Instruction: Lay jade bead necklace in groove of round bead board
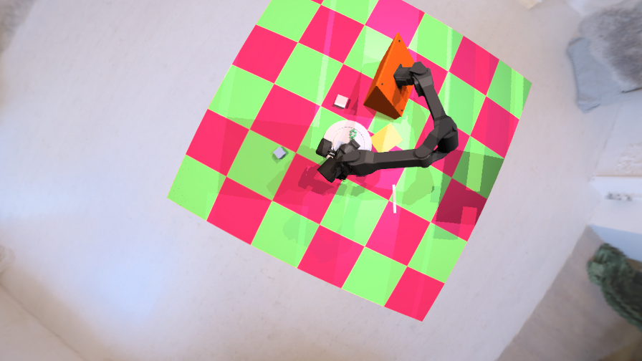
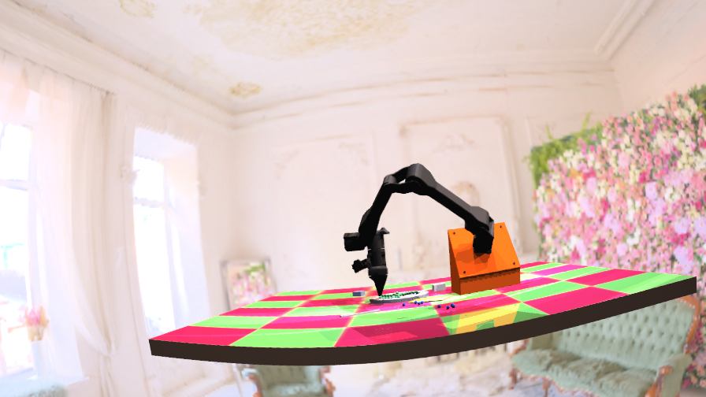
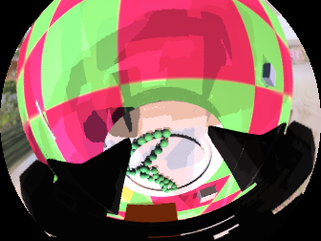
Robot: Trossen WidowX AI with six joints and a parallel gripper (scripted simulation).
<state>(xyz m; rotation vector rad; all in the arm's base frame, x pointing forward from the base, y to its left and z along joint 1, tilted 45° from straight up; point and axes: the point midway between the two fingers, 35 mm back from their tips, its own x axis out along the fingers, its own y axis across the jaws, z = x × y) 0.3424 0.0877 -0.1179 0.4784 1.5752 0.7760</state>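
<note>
The round bead board lies 6 cm behind my gripper tip and 1 cm below it. Also, from my gripper tip: pale blue cube (11 cm ahead, 22 cm to the right, 1 cm below); then white cube (20 cm behind, 12 cm to the right, 1 cm below); then yellow patch (17 cm behind, 12 cm to the left, 2 cm below).
</note>
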